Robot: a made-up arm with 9 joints. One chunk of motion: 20 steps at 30 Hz.
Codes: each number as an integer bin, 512 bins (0 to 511) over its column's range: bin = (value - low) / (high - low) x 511, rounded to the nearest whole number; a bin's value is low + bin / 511 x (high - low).
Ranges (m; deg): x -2.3..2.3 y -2.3..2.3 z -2.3..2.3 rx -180..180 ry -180..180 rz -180..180
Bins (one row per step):
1: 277 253 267 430 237 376
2: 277 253 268 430 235 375
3: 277 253 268 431 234 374
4: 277 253 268 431 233 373
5: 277 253 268 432 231 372
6: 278 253 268 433 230 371
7: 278 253 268 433 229 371
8: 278 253 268 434 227 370
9: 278 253 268 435 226 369
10: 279 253 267 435 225 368
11: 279 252 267 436 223 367
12: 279 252 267 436 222 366
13: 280 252 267 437 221 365
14: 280 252 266 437 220 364
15: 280 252 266 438 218 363
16: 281 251 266 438 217 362
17: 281 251 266 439 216 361
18: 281 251 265 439 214 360
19: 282 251 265 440 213 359
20: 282 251 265 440 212 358
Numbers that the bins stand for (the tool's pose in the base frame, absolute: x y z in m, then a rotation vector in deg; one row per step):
1: 0.1935 -0.0225 0.1035 122.94 -13.03 84.89
2: 0.1935 -0.0225 0.1125 122.94 -14.44 84.19
3: 0.1935 -0.0225 0.1125 123.64 -15.15 83.48
4: 0.1935 -0.0225 0.1125 123.64 -15.85 82.78
5: 0.1935 -0.0225 0.1125 124.34 -17.26 82.07
6: 0.2025 -0.0225 0.1125 125.05 -17.96 81.37
7: 0.2025 -0.0225 0.1125 125.05 -18.67 81.37
8: 0.2025 -0.0225 0.1125 125.75 -20.08 80.67
9: 0.2025 -0.0225 0.1125 126.46 -20.78 79.96
10: 0.2115 -0.0225 0.1035 126.46 -21.49 79.26
11: 0.2115 -0.0315 0.1035 127.16 -22.90 78.55
12: 0.2115 -0.0315 0.1035 127.16 -23.60 77.85
13: 0.2205 -0.0315 0.1035 127.87 -24.31 77.14
14: 0.2205 -0.0315 0.0945 127.87 -25.01 76.44
15: 0.2205 -0.0315 0.0945 128.57 -26.42 75.73
16: 0.2295 -0.0405 0.0945 128.57 -27.12 75.03
17: 0.2295 -0.0405 0.0945 129.28 -27.83 74.32
18: 0.2295 -0.0405 0.0855 129.28 -29.24 73.62
19: 0.2386 -0.0405 0.0855 129.98 -29.94 72.92
20: 0.2386 -0.0405 0.0855 129.98 -30.65 72.21

